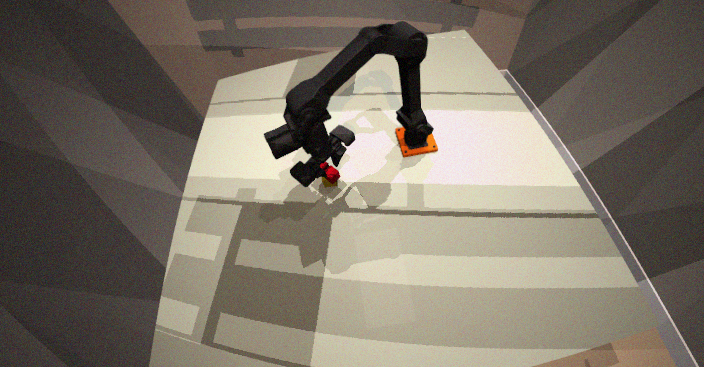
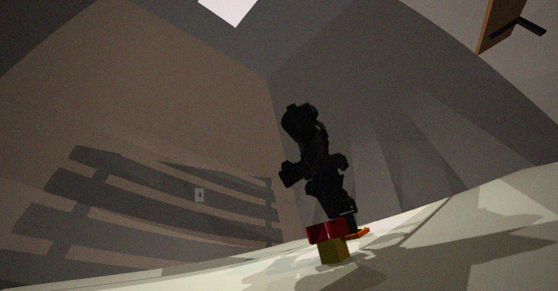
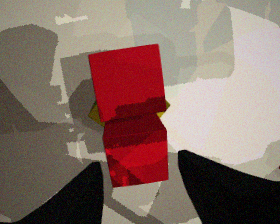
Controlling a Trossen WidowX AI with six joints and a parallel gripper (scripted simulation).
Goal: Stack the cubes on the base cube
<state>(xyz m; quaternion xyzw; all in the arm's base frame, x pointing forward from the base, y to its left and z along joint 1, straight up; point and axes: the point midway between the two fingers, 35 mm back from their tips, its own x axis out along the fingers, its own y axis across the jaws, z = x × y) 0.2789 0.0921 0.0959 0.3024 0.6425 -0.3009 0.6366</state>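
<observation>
My gripper tip is now 60 mm above the yellow cube, 10 mm to the left of it and 10 mm short of it.
</observation>
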